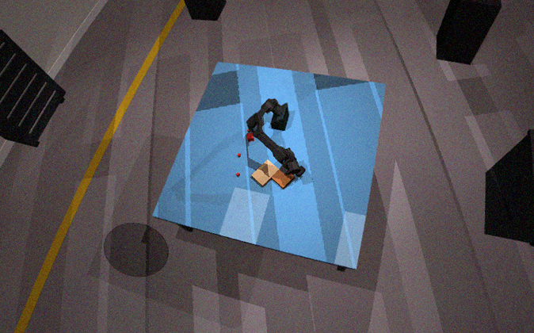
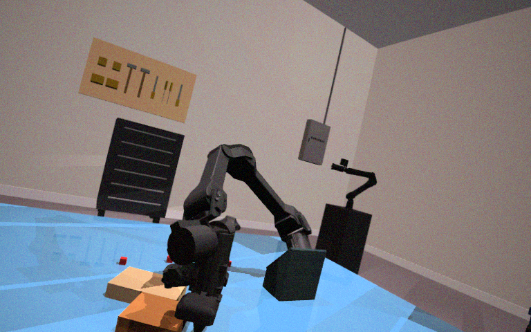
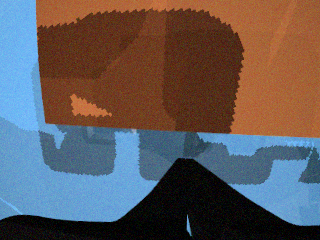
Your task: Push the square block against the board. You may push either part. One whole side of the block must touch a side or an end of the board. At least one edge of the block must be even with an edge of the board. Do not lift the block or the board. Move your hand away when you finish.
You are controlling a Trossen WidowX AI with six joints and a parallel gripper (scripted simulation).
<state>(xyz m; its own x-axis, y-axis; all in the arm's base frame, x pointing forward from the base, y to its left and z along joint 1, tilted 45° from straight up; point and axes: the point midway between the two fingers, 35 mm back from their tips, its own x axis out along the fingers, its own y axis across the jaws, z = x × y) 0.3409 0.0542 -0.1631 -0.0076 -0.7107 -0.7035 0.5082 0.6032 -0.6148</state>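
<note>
Now: the orange square block 7 cm ahead of my gripper tip, 4 cm to the right of it and 1 cm above it. From my gripper tip the other things lie so: light tan board (16 cm to the right, 7 cm ahead, 1 cm above); then red cube (33 cm to the right, 16 cm behind, 2 cm above).
</note>
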